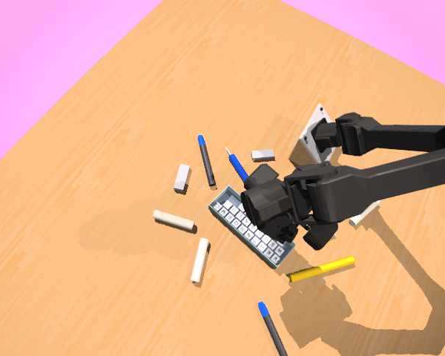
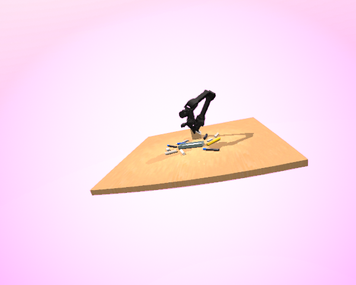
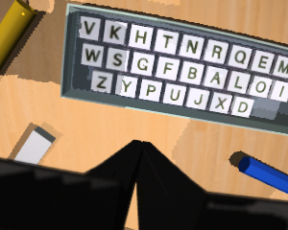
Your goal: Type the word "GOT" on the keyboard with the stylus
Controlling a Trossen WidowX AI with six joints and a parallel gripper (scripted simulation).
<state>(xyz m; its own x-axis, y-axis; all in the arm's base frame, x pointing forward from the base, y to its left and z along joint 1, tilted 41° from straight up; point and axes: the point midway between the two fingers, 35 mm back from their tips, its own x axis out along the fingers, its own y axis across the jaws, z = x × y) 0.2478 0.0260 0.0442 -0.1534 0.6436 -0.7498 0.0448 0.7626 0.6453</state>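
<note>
The blue stylus is 80 mm behind my gripper tip, 180 mm to the right of it and 90 mm below it. From my gripper tip the other things lie so: yellow stick 140 mm to the left, 90 mm below; dark cylinder 180 mm behind, 50 mm to the left, 80 mm below.
</note>
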